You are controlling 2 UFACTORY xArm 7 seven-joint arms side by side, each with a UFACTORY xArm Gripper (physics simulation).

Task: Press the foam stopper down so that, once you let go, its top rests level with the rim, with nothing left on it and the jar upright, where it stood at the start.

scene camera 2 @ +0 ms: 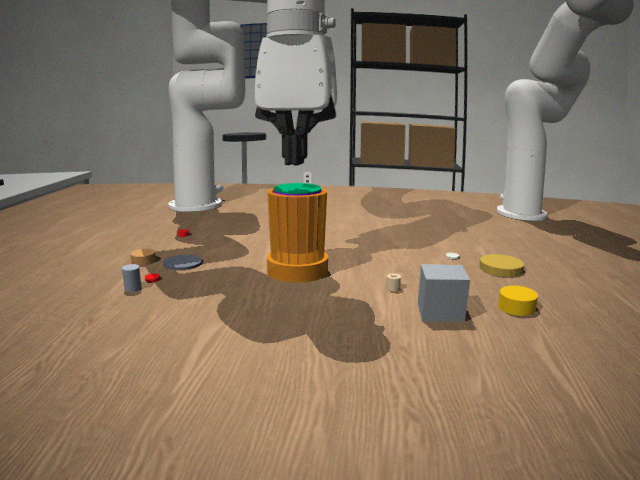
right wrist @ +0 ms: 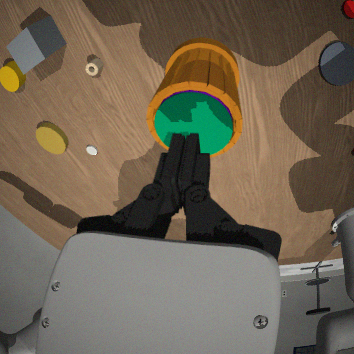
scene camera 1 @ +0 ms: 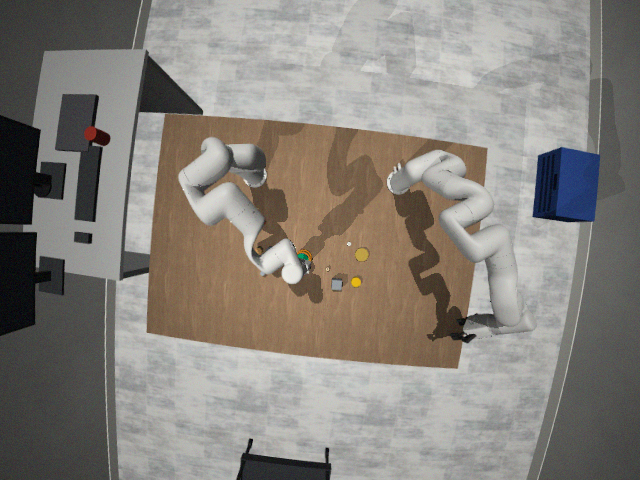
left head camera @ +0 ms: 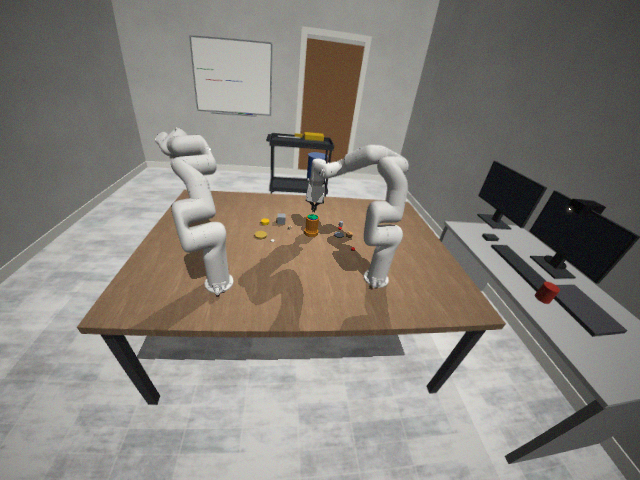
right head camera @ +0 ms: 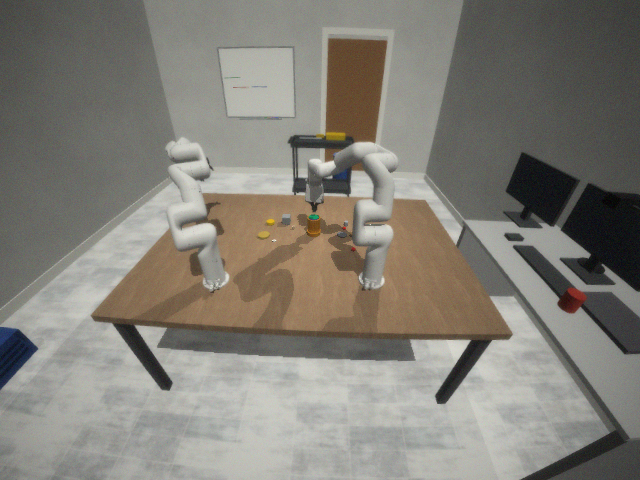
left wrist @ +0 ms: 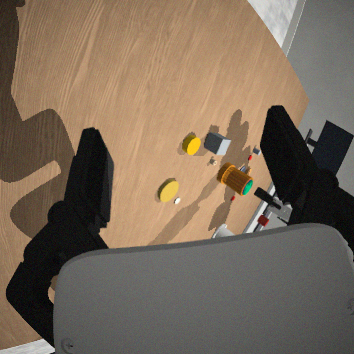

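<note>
The orange ribbed jar (left head camera: 311,225) (right head camera: 313,226) (scene camera 2: 297,227) (left wrist: 236,176) (right wrist: 202,70) stands upright on the table. The green foam stopper (scene camera 1: 302,256) (scene camera 2: 297,188) (left wrist: 247,186) (right wrist: 215,117) sits in its mouth; in scene camera 2 its top shows slightly above the rim, with a thin purple edge in front. Nothing lies on it. My right gripper (scene camera 2: 294,163) (right wrist: 188,148) is shut and empty, pointing down above the stopper with a gap between. My left gripper (scene camera 1: 464,329) (left wrist: 185,133) is open and empty, far from the jar near a table corner.
Right of the jar in scene camera 2 are a grey cube (scene camera 2: 443,292), two yellow discs (scene camera 2: 517,300) (scene camera 2: 501,265), a beige ring and a white disc (scene camera 2: 452,255). Left are a grey cylinder (scene camera 2: 131,277), a dark disc (scene camera 2: 182,261), an orange disc (scene camera 2: 143,256) and two red pieces.
</note>
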